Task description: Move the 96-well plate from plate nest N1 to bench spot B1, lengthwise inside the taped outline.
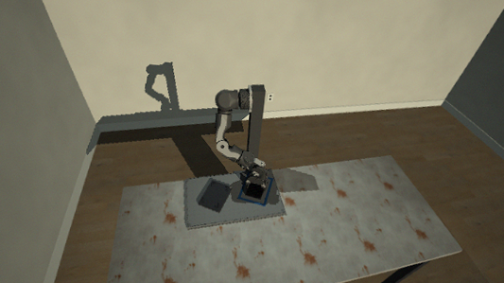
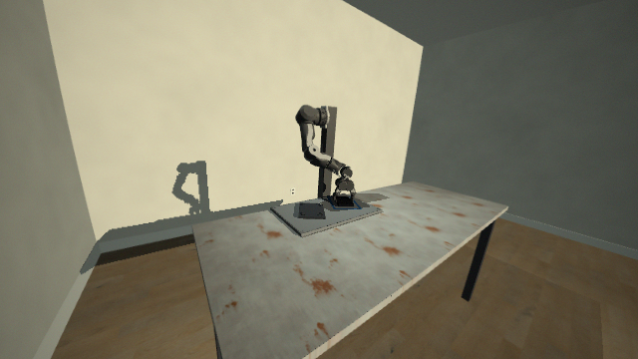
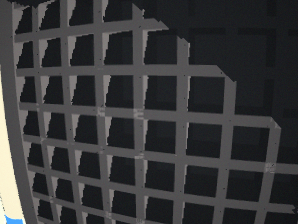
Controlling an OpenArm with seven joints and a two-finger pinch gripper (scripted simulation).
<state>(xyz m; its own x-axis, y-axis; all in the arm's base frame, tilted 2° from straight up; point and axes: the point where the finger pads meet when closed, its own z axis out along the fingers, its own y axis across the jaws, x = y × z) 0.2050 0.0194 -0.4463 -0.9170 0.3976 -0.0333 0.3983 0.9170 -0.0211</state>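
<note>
Now: hand right at the dark 96-well plate. Round my hand: dark plate nest: 30 mm ahead, 220 mm to the right; then small white label: 10 mm behind, 140 mm to the right.
</note>
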